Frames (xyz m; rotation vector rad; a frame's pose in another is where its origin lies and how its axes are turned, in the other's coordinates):
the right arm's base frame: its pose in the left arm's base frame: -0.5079 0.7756 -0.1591 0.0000 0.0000 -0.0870
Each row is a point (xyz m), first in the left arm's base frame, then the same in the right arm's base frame.
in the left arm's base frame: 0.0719 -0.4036 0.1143
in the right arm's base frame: 0.6801 -1.1244 0.2734
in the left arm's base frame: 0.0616 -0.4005 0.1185
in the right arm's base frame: 0.6695 -1.1222 0.2776
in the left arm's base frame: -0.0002 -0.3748 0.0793
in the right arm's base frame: 0.6057 -1.1019 0.2384
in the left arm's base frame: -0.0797 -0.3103 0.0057
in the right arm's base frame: 0.5209 -1.0446 0.1648
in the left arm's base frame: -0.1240 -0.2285 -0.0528
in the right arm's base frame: 0.4697 -0.9669 0.1063
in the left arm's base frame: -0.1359 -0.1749 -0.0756
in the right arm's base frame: 0.4532 -0.9146 0.0835
